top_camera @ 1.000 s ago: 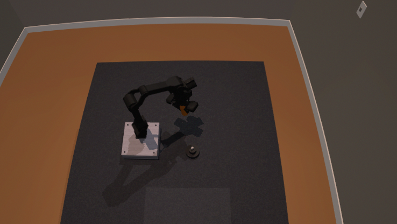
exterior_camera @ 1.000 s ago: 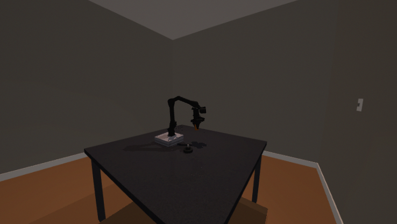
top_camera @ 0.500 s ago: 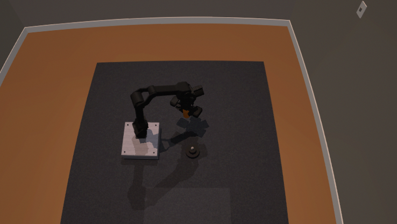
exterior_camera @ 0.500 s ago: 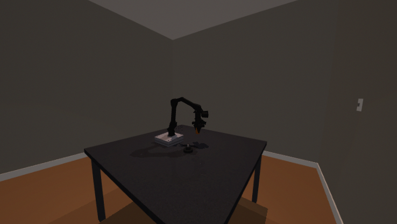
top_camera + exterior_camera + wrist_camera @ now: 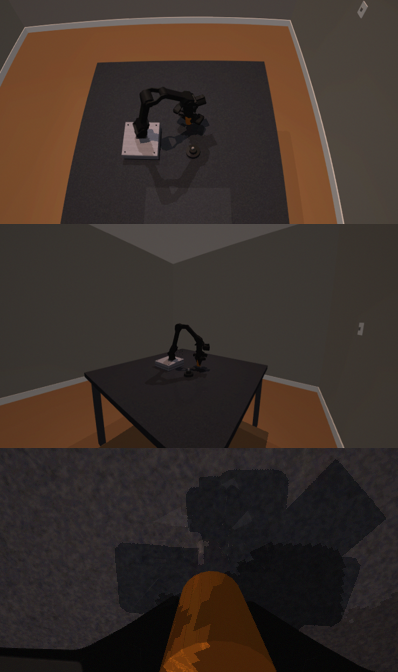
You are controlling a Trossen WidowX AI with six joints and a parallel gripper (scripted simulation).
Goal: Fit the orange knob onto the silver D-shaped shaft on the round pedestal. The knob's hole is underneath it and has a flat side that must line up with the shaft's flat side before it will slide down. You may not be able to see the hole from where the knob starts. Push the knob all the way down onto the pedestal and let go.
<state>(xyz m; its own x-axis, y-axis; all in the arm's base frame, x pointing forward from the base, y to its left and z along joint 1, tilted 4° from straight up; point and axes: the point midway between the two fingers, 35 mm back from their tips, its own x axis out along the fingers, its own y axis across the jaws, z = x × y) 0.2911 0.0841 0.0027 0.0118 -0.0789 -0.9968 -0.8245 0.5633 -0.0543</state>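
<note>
Right now the round pedestal with shaft is 1 cm ahead of my gripper tip and 19 cm to the right of it. Round my gripper tip: orange knob (3 cm above).
</note>
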